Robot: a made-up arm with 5 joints.
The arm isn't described. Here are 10 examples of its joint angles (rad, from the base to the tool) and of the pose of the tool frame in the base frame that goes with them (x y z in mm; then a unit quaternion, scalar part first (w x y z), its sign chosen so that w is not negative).
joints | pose
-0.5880 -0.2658 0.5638 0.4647 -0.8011 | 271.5 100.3 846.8 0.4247 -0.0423 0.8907 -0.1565
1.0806 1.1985 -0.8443 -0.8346 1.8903 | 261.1 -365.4 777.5 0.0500 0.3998 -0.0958 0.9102
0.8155 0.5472 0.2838 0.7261 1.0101 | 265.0 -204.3 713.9 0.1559 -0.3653 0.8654 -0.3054
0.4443 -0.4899 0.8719 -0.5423 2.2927 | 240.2 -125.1 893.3 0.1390 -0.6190 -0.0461 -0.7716
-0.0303 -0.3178 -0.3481 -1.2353 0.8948 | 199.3 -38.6 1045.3 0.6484 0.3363 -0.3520 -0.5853
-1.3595 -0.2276 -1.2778 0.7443 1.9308 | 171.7 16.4 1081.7 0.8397 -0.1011 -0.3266 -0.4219
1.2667 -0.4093 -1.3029 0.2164 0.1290 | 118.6 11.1 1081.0 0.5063 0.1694 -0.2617 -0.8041
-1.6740 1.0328 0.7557 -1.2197 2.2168 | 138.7 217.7 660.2 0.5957 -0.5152 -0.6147 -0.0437
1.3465 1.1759 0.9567 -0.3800 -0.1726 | 165.8 -150.9 599.1 0.1790 -0.3970 -0.8663 0.2446
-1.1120 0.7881 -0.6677 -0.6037 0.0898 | 270.7 291.4 856.3 0.9327 -0.0970 0.3403 0.0701
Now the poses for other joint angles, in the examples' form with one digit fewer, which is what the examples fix.
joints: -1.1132 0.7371 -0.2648 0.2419 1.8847
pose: 306 260 761 0.594 -0.733 -0.292 -0.156
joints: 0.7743 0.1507 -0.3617 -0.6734 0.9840
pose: 283 -208 977 0.389 -0.027 -0.010 -0.921
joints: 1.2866 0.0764 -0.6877 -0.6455 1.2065
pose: 150 -209 1037 0.038 -0.056 -0.190 -0.980
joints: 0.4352 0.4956 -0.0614 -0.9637 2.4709
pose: 367 -182 885 0.015 -0.529 -0.166 -0.832
